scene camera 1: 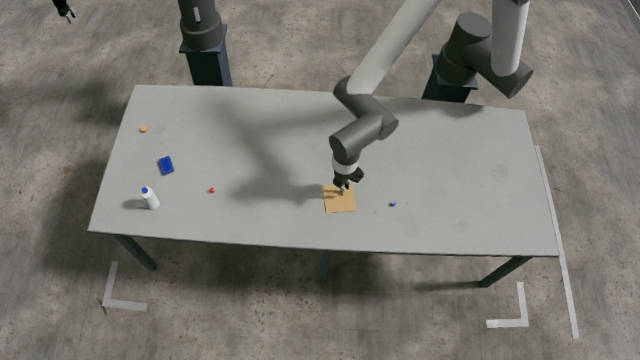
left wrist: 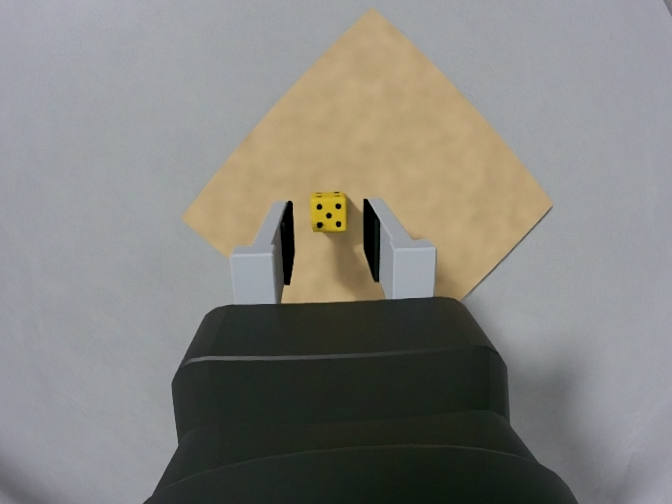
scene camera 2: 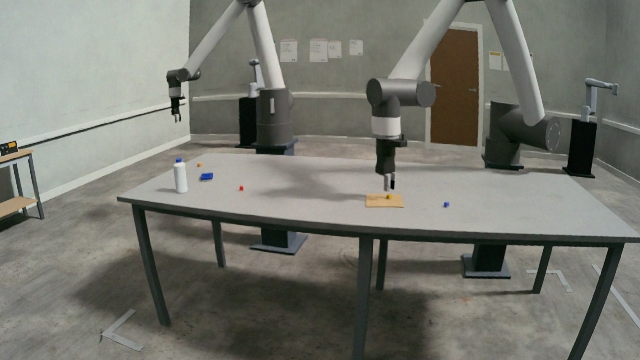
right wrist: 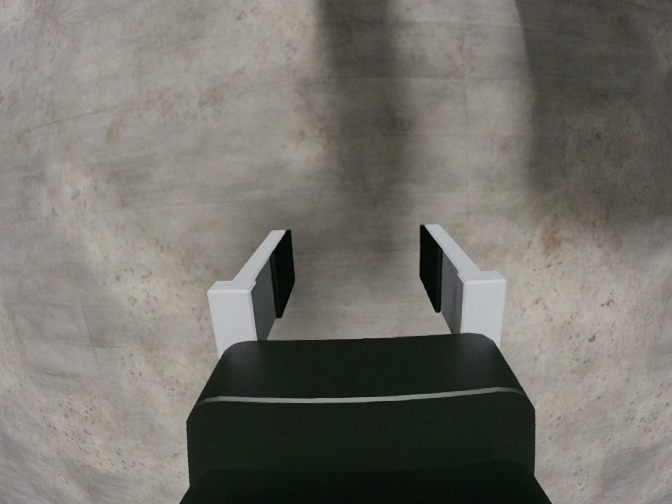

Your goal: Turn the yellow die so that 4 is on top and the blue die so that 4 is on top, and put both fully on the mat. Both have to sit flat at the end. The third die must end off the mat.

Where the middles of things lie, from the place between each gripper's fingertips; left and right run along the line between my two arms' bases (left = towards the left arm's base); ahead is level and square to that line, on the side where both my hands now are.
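Scene:
My left gripper (scene camera 2: 389, 190) is 4 cm above the yellow die (left wrist: 328, 209). Tan mat (scene camera 1: 334, 202): 2 cm ahead of my left hand, 1 cm to the right of it, 5 cm below it.

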